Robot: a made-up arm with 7 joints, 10 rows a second.
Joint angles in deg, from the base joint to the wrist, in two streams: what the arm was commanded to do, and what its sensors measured. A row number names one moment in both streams.
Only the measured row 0 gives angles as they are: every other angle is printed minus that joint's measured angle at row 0.
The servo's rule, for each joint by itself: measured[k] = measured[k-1] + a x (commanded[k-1-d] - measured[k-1]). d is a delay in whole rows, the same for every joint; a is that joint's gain. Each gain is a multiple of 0.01, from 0.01 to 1. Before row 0 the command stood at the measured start. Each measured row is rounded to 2 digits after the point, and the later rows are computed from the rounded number. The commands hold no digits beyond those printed.
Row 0, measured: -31.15 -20.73 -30.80 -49.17 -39.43 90.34 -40.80
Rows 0 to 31, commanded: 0.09 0.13 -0.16 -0.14 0.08 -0.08 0.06; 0.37 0.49 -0.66 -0.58 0.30 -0.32 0.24; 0.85 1.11 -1.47 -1.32 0.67 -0.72 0.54; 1.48 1.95 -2.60 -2.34 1.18 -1.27 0.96; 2.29 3.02 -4.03 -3.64 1.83 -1.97 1.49; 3.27 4.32 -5.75 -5.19 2.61 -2.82 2.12; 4.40 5.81 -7.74 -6.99 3.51 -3.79 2.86; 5.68 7.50 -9.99 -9.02 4.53 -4.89 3.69; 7.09 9.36 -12.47 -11.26 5.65 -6.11 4.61; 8.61 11.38 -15.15 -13.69 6.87 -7.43 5.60; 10.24 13.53 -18.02 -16.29 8.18 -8.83 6.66; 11.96 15.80 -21.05 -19.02 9.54 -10.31 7.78; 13.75 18.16 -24.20 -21.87 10.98 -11.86 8.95; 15.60 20.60 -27.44 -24.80 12.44 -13.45 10.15; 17.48 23.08 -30.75 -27.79 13.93 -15.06 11.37; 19.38 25.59 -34.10 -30.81 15.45 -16.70 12.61; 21.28 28.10 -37.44 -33.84 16.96 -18.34 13.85; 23.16 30.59 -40.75 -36.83 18.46 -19.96 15.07; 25.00 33.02 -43.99 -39.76 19.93 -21.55 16.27; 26.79 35.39 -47.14 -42.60 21.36 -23.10 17.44; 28.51 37.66 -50.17 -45.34 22.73 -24.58 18.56; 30.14 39.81 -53.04 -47.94 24.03 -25.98 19.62; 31.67 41.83 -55.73 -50.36 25.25 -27.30 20.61; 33.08 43.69 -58.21 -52.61 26.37 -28.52 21.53; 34.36 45.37 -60.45 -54.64 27.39 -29.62 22.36; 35.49 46.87 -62.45 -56.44 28.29 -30.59 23.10; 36.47 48.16 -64.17 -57.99 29.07 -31.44 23.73; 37.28 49.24 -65.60 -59.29 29.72 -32.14 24.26; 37.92 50.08 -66.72 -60.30 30.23 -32.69 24.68; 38.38 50.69 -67.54 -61.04 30.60 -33.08 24.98; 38.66 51.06 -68.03 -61.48 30.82 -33.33 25.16; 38.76 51.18 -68.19 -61.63 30.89 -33.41 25.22
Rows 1 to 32, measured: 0.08 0.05 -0.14 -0.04 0.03 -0.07 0.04; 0.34 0.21 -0.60 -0.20 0.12 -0.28 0.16; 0.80 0.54 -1.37 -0.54 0.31 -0.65 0.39; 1.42 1.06 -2.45 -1.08 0.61 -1.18 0.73; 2.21 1.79 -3.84 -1.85 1.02 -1.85 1.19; 3.17 2.73 -5.52 -2.85 1.56 -2.67 1.75; 4.29 3.87 -7.47 -4.09 2.22 -3.62 2.42; 5.55 5.21 -9.69 -5.57 3.01 -4.70 3.18; 6.95 6.75 -12.14 -7.28 3.91 -5.90 4.04; 8.46 8.46 -14.79 -9.20 4.92 -7.20 4.98; 10.08 10.34 -17.63 -11.33 6.03 -8.59 5.99; 11.79 12.36 -20.64 -13.64 7.22 -10.05 7.06; 13.57 14.51 -23.77 -16.11 8.50 -11.59 8.19; 15.42 16.76 -27.00 -18.72 9.84 -13.17 9.37; 17.29 19.10 -30.30 -21.44 11.23 -14.78 10.57; 19.19 21.50 -33.64 -24.25 12.66 -16.41 11.79; 21.09 23.94 -36.98 -27.13 14.12 -18.05 13.03; 22.97 26.40 -40.30 -30.04 15.60 -19.67 14.25; 24.82 28.85 -43.55 -32.96 17.07 -21.27 15.46; 26.61 31.27 -46.71 -35.85 18.53 -22.83 16.65; 28.34 33.63 -49.75 -38.70 19.96 -24.32 17.80; 29.98 35.92 -52.65 -41.47 21.34 -25.73 18.89; 31.52 38.11 -55.36 -44.14 22.67 -27.06 19.92; 32.94 40.17 -57.87 -46.68 23.93 -28.30 20.89; 34.23 42.09 -60.14 -49.07 25.11 -29.42 21.77; 35.38 43.86 -62.17 -51.28 26.19 -30.41 22.57; 36.37 45.45 -63.93 -53.29 27.17 -31.29 23.27; 37.20 46.85 -65.40 -55.09 28.04 -32.01 23.86; 37.86 48.05 -66.56 -56.65 28.78 -32.59 24.35; 38.33 49.03 -67.42 -57.97 29.40 -33.01 24.73; 38.63 49.78 -67.96 -59.02 29.88 -33.28 24.99; 38.75 50.30 -68.16 -59.80 30.22 -33.39 25.13
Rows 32 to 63, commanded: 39.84 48.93 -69.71 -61.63 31.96 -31.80 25.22; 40.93 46.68 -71.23 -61.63 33.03 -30.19 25.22; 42.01 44.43 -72.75 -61.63 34.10 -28.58 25.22; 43.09 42.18 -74.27 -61.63 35.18 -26.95 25.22; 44.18 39.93 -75.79 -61.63 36.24 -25.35 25.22; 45.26 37.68 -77.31 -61.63 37.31 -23.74 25.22; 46.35 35.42 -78.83 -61.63 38.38 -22.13 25.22; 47.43 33.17 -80.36 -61.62 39.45 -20.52 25.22; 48.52 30.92 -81.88 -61.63 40.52 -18.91 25.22; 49.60 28.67 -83.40 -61.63 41.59 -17.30 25.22; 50.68 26.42 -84.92 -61.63 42.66 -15.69 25.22; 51.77 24.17 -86.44 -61.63 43.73 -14.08 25.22; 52.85 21.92 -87.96 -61.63 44.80 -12.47 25.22; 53.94 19.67 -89.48 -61.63 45.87 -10.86 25.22; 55.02 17.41 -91.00 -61.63 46.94 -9.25 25.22; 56.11 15.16 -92.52 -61.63 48.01 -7.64 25.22; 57.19 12.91 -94.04 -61.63 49.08 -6.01 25.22; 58.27 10.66 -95.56 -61.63 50.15 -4.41 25.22; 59.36 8.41 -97.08 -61.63 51.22 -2.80 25.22; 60.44 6.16 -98.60 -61.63 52.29 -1.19 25.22; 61.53 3.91 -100.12 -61.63 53.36 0.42 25.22; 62.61 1.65 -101.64 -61.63 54.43 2.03 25.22; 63.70 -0.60 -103.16 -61.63 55.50 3.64 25.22; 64.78 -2.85 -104.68 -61.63 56.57 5.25 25.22; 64.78 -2.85 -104.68 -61.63 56.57 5.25 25.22; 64.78 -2.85 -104.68 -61.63 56.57 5.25 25.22; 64.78 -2.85 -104.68 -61.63 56.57 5.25 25.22; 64.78 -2.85 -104.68 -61.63 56.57 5.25 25.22; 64.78 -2.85 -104.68 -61.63 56.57 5.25 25.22; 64.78 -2.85 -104.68 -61.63 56.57 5.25 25.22; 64.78 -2.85 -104.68 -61.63 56.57 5.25 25.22; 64.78 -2.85 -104.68 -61.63 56.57 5.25 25.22
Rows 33 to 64, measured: 39.74 49.79 -69.52 -60.35 30.81 -32.04 25.18; 40.82 48.64 -71.02 -60.73 31.56 -30.47 25.20; 41.90 47.08 -72.54 -61.00 32.42 -28.86 25.21; 42.98 45.27 -74.06 -61.19 33.36 -27.24 25.22; 44.07 43.29 -75.58 -61.32 34.34 -25.63 25.22; 45.15 41.21 -77.10 -61.41 35.35 -24.02 25.22; 46.24 39.07 -78.62 -61.48 36.38 -22.41 25.22; 47.32 36.89 -80.15 -61.52 37.42 -20.80 25.22; 48.41 34.68 -81.67 -61.55 38.47 -19.19 25.22; 49.49 32.46 -83.19 -61.57 39.53 -17.58 25.22; 50.57 30.23 -84.71 -61.59 40.59 -15.97 25.22; 51.66 27.99 -86.23 -61.60 41.66 -14.36 25.22; 52.74 25.74 -87.75 -61.61 42.73 -12.75 25.22; 53.83 23.49 -89.27 -61.62 43.80 -11.14 25.22; 54.91 21.24 -90.79 -61.62 44.87 -9.53 25.22; 56.00 18.99 -92.31 -61.62 45.94 -7.92 25.22; 57.08 16.74 -93.83 -61.62 47.01 -6.30 25.22; 58.16 14.49 -95.35 -61.62 48.08 -4.69 25.22; 59.25 12.24 -96.87 -61.62 49.15 -3.08 25.22; 60.33 9.99 -98.39 -61.62 50.22 -1.47 25.22; 61.42 7.74 -99.91 -61.62 51.29 0.14 25.22; 62.50 5.49 -101.43 -61.62 52.36 1.75 25.22; 63.59 3.24 -102.95 -61.62 53.43 3.36 25.22; 64.67 0.99 -104.47 -61.62 54.50 4.97 25.22; 64.77 -0.43 -104.65 -61.62 55.20 5.21 25.22; 64.78 -1.33 -104.68 -61.62 55.67 5.24 25.22; 64.78 -1.89 -104.68 -61.62 55.98 5.25 25.22; 64.78 -2.25 -104.68 -61.62 56.18 5.25 25.22; 64.78 -2.47 -104.68 -61.62 56.31 5.25 25.22; 64.78 -2.61 -104.68 -61.62 56.40 5.25 25.22; 64.78 -2.70 -104.68 -61.62 56.46 5.25 25.22; 64.78 -2.76 -104.68 -61.62 56.50 5.25 25.22
